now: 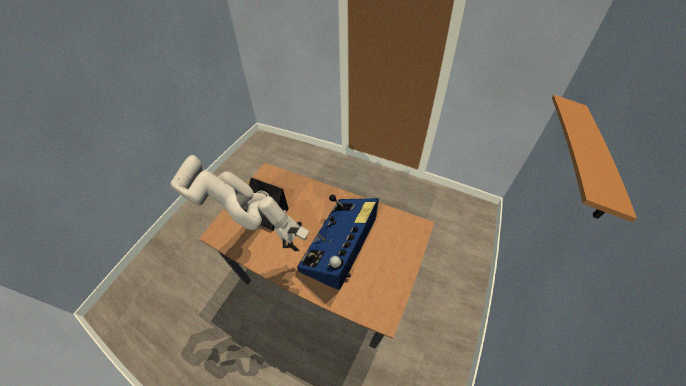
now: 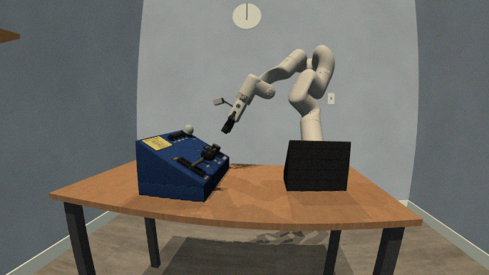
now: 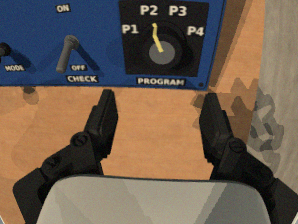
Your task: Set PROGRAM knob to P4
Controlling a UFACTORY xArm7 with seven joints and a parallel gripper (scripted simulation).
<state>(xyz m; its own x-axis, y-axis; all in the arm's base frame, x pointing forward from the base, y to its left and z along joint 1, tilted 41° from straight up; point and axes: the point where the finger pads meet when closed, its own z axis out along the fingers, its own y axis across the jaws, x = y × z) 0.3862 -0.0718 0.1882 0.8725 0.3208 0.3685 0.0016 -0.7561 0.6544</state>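
Right now the check toggle is 5 cm ahead of my hand, 12 cm to the left of it and 10 cm below it. The rest, counted from my hand: mode knob 5 cm ahead, 24 cm to the left, 9 cm below; then black lever 3 cm ahead, 36 cm to the left, 8 cm below; then blue console 9 cm ahead, 18 cm to the left, 11 cm below.
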